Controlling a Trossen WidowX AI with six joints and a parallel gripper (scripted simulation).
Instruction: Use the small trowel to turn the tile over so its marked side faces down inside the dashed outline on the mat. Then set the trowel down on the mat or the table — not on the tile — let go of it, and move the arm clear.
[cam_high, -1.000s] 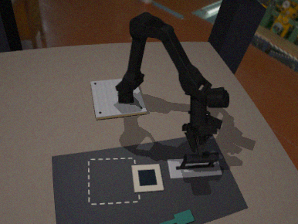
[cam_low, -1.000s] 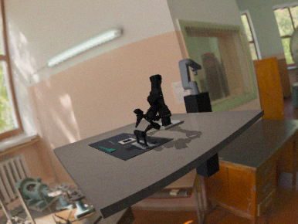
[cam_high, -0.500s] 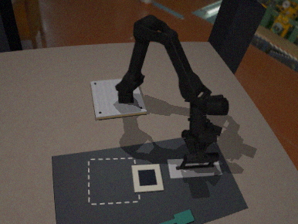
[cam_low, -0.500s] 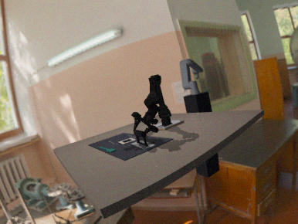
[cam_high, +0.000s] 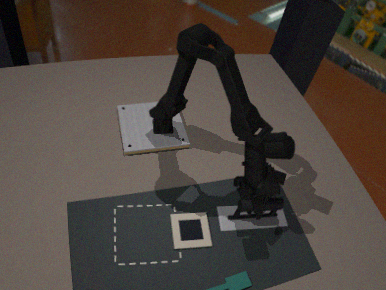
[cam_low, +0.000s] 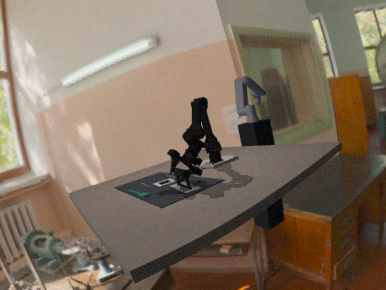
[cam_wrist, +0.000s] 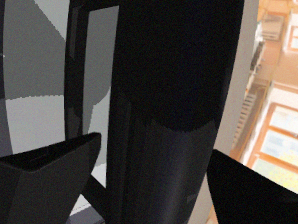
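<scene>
My gripper tip is 16 cm to the left of the tile and 5 cm above it. Also, from my gripper tip: dark mat: 3 cm ahead, 16 cm to the right, 7 cm below; then teal strip: 17 cm ahead, 12 cm to the right, 5 cm below; then trowel: 2 cm behind, 1 cm below.
</scene>
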